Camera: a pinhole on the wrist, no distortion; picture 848 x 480 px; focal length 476.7 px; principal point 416.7 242.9 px. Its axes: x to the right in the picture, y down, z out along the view. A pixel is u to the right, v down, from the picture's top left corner.
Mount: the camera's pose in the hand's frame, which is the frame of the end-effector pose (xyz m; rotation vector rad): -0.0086 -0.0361 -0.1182 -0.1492 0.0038 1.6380
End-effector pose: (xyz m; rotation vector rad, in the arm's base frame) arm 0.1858 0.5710 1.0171 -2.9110 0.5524 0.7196
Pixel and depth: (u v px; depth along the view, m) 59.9 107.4 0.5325
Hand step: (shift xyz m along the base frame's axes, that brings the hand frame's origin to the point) 0.0325 0.3876 -0.4627
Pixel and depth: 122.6 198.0 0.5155
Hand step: -0.0658 0.3501 -0.3836
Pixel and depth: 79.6 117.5 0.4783
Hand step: 0.0200 0.3354 -0.3968
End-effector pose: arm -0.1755 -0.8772 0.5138 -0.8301 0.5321 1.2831
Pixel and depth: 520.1 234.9 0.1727
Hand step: -0.0272 0.0249 0.0446
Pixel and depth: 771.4 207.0 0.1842
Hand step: -0.1243 0.0356 0.0195
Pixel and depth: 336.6 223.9 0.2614
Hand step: 0.0341 0.0988 0.1176
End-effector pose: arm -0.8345 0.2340 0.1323 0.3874 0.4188 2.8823
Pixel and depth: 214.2 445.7 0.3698
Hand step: 0.2777 0.1770 0.1369
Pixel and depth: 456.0 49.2 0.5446
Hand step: -0.0359 0.0752 0.4625
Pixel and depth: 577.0 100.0 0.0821
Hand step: -0.0167 -0.0086 -0.0330
